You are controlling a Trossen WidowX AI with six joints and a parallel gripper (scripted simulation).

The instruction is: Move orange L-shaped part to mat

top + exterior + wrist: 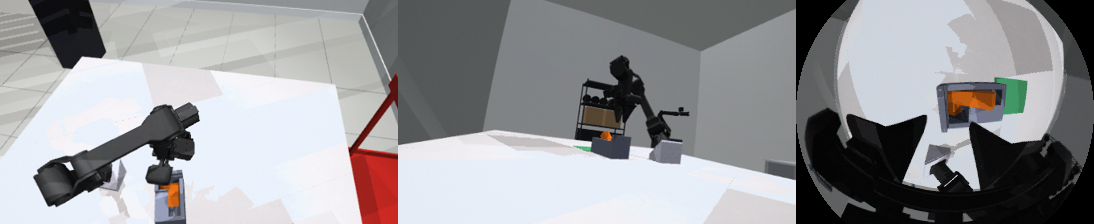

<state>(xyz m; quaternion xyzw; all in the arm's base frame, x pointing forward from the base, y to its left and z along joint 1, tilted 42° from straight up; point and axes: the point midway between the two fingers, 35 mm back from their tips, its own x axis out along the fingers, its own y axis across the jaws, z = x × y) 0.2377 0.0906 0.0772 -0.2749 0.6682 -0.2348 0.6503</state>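
My gripper tip is now 100 mm above the orange L-shaped part and 30 mm to the left of it. From my gripper tip the other things lie so: green mat: 210 mm to the right, 150 mm below, 60 mm ahead.
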